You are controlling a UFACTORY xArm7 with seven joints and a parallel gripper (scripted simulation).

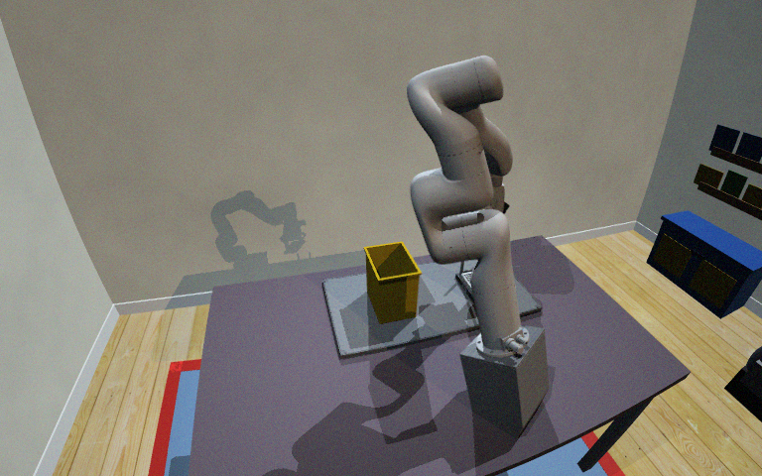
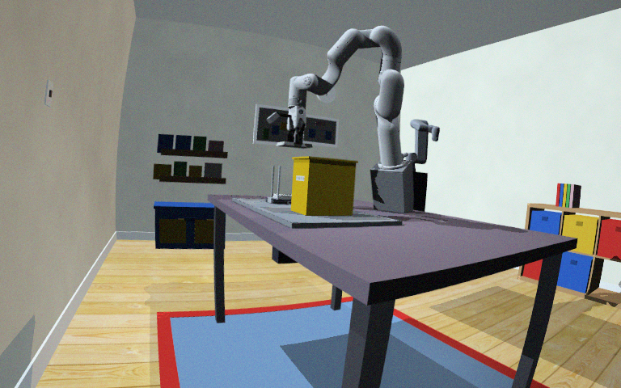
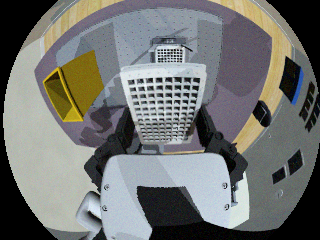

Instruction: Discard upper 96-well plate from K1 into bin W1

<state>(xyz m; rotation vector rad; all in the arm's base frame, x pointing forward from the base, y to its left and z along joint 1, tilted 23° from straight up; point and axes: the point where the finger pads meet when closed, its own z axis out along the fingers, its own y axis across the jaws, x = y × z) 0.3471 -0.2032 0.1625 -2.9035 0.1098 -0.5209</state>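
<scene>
Right now my hand is 30 mm short of the yellow plastics bin W1, 300 mm to the right of it and 170 mm above it.
</scene>
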